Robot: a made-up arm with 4 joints.
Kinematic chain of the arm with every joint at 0, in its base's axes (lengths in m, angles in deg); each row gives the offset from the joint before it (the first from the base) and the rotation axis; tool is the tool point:
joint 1: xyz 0 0 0.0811 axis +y
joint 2: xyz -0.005 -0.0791 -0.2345 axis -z
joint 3: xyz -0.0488 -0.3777 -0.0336 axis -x
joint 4: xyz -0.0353 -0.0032 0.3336 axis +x
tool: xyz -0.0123 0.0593 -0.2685
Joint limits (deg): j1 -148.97..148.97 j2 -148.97..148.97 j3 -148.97..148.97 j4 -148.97..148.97
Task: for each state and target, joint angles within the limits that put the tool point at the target. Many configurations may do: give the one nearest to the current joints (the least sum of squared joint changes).
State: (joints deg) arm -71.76 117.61 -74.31 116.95
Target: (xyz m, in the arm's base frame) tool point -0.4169 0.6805 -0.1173
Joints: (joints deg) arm -28.57 142.78 -74.52 134.10
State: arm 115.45 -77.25 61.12 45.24
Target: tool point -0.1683 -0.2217 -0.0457
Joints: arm 83.51 -70.26 15.08 33.34
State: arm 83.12 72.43 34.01 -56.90
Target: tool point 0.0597 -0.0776 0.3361
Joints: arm 90.95 67.75 71.78 -82.52
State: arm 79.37 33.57 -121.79 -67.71
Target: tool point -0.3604 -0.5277 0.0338
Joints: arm 71.46 -4.07 -93.74 -29.58
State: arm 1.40 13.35 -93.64 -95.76
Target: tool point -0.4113 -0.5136 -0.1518
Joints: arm 29.95 17.17 -86.51 -43.56
